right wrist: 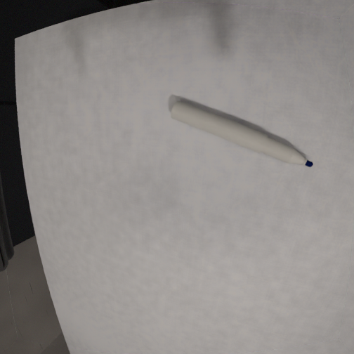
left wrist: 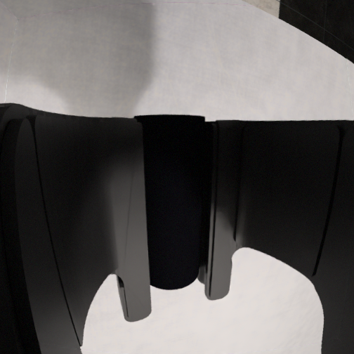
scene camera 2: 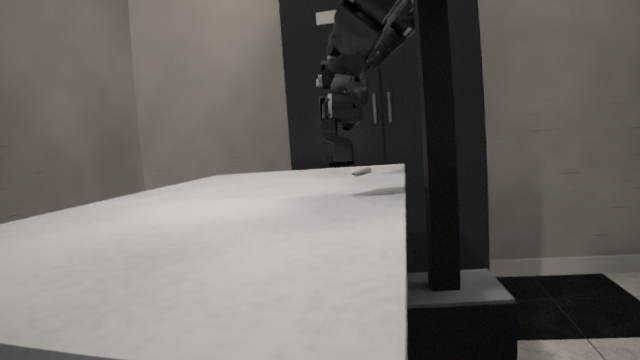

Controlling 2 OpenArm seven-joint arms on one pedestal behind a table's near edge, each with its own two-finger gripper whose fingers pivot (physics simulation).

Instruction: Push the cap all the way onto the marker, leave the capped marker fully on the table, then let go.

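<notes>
The dark blue, nearly black cap (left wrist: 175, 190) is between the fingers of my left gripper (left wrist: 176, 287) (scene camera 2: 342, 162), which is shut on it. Its rounded end points down in the left wrist view. In scene camera 2 this gripper is seen just above the table's far edge, to the left of the marker. The white marker (right wrist: 235, 132) (scene camera 2: 361, 171) lies on the table, slanting in the right wrist view, with its blue tip at the lower right and bare. The cap and marker are apart. The fingers of my right gripper cannot be made out in any view.
The white table (scene camera 2: 225, 250) (right wrist: 175, 260) (left wrist: 210, 65) has its straight edge beside the dark pedestal column (scene camera 2: 442, 150). A dark cabinet (scene camera 2: 310, 135) stands behind. In the right wrist view, soft shadows fall on the table above the marker.
</notes>
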